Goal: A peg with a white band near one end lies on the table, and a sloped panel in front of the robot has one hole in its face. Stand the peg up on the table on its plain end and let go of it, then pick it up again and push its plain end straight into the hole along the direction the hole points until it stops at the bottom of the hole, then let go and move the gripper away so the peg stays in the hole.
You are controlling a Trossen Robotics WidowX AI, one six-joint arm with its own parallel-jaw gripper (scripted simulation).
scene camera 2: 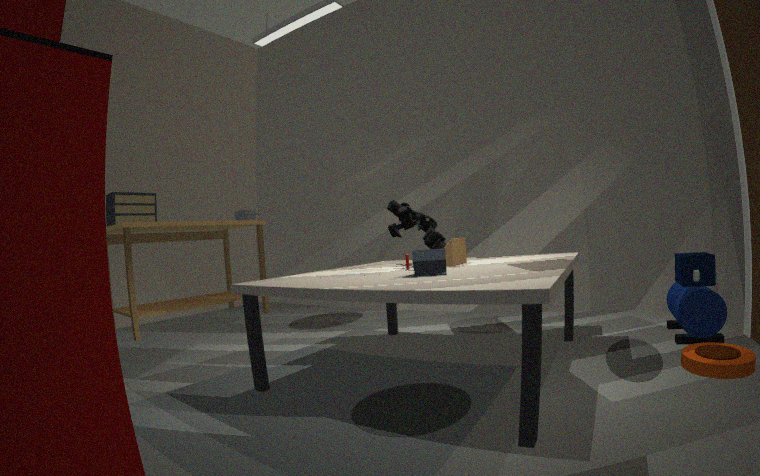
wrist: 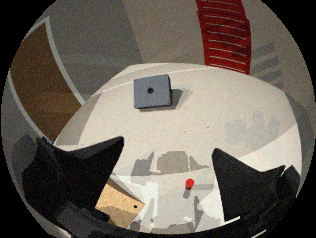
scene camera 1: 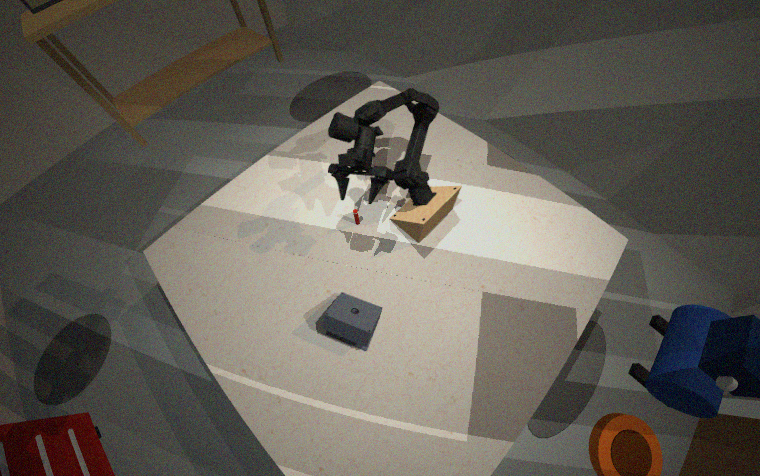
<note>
The gripper (scene camera 1: 355,202) is open, with nothing in its grasp. Further things: a sloped grey panel (wrist: 161,96).
The gripper also shows in the wrist view (wrist: 170,148).
</note>
